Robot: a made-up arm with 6 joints.
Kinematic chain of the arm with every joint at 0, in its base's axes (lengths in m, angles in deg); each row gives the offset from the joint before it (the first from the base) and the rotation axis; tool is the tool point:
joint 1: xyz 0 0 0.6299 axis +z
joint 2: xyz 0.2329 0 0 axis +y
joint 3: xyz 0 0 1.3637 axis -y
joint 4: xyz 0 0 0.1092 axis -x
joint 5: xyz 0.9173 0 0 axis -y
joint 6: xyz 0.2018 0 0 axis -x
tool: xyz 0 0 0
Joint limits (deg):
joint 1: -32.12..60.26
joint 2: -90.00..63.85
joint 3: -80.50..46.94
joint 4: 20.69..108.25
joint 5: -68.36..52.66
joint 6: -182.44..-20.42
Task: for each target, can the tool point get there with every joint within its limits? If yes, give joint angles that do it. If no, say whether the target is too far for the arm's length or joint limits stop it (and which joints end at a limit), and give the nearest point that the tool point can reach.
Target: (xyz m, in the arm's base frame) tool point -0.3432 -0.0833 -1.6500
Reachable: no: joint limits stop it (at a limit: joint 1, joint 2) | nearest point 0.4209 0.7796 0.2624 | short by 2.233 m
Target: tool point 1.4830 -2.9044 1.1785
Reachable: no: too far | nearest point 1.9651 -1.4536 1.1009 | short by 1.531 m
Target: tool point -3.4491 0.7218 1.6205
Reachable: no: too far | nearest point -2.0219 0.4231 1.2365 | short by 1.508 m
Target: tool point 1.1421 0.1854 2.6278
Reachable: yes | joints 14.40 1.43 33.08 72.19 -32.94 -141.14
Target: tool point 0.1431 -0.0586 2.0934
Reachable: yes | joints 50.36 -50.96 -23.05 96.46 -47.39 -62.98
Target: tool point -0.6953 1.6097 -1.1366
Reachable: no: joint limits stop it (at a limit: joint 1, joint 2) | nearest point 0.5128 1.1776 0.1760 | short by 1.836 m
